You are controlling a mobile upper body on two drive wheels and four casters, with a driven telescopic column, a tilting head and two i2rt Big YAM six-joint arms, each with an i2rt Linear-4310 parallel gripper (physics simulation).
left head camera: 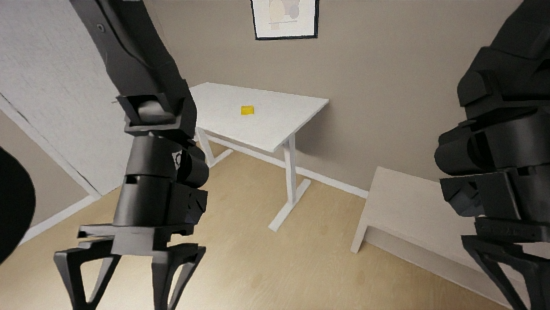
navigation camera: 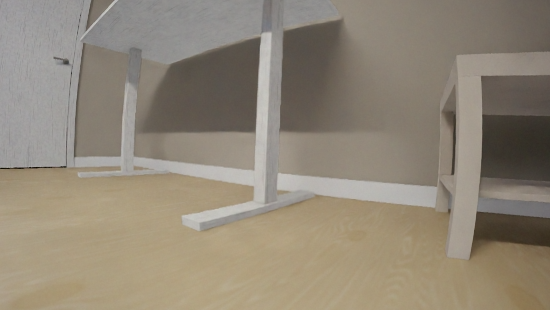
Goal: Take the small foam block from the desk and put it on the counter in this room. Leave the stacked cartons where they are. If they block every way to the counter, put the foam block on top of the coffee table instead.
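Places are measured from the left arm's base along level axes (x ahead, y left, z up), in centimetres.
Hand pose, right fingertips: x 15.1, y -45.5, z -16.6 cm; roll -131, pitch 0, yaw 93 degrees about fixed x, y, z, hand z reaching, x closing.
Observation:
After its pixels a point has its place.
A small yellow foam block (left head camera: 247,110) @(x 132.4, y 13.6, z -42.8 cm) lies on the white desk (left head camera: 280,107) @(x 142.0, y -9.6, z -46.0 cm) (navigation camera: 200,30) @(x 171.1, y 31.6, z -48.5 cm), near the middle of the part of its top that shows in the left head camera. My left gripper (left head camera: 122,300) is open and empty, pointing down over the floor, well in front of the desk. My right gripper (left head camera: 522,300) is open at the lower right edge of the picture, partly cut off, and in the picture overlaps a low pale table (left head camera: 400,200) @(x 93.7, y -88.7, z -96.0 cm) (navigation camera: 505,65) @(x 76.2, y -68.7, z -98.7 cm). The counter and the stacked cartons do not show in these views.
The low pale table has a lower shelf (navigation camera: 515,189) @(x 84.0, y -81.0, z -126.0 cm) and stands right of the desk by the wall. The desk's near leg has a long foot (left head camera: 290,205) (navigation camera: 225,214) on the wooden floor. A white door (left head camera: 65,75) @(x 172.6, y 184.9, z -16.5 cm) (navigation camera: 35,90) @(x 179.3, y 180.9, z -77.6 cm) is at the left. A framed picture (left head camera: 286,38) @(x 173.8, y -15.8, z -4.7 cm) hangs above the desk.

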